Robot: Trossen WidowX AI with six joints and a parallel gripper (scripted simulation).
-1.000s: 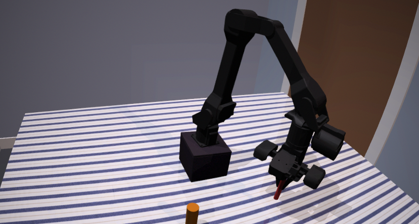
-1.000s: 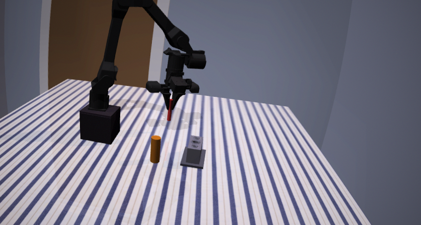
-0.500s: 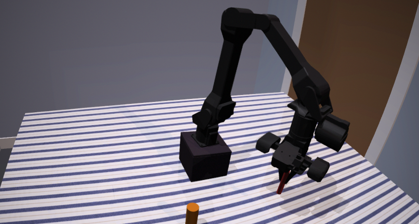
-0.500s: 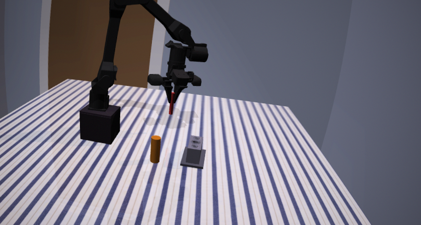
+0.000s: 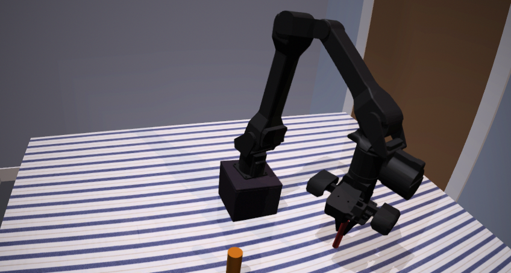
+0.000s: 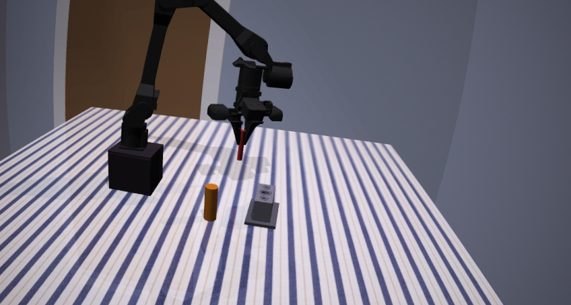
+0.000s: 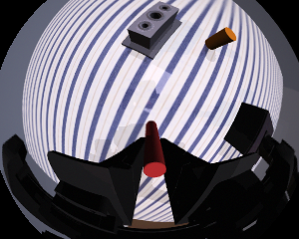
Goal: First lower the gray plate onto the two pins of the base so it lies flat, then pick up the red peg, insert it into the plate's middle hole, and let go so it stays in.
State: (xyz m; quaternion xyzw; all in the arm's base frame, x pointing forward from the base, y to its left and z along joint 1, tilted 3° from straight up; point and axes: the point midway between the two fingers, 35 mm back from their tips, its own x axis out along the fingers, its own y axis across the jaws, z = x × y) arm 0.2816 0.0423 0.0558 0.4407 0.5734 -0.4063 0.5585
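Right now the gray plate is 50 mm ahead of my gripper tip, 170 mm to the right of it and 70 mm below it. Also, from my gripper tip: red peg right at my gripper tip; orange cylinder 70 mm behind, 200 mm to the right, 70 mm below; flat base 50 mm ahead, 170 mm to the right, 100 mm below.
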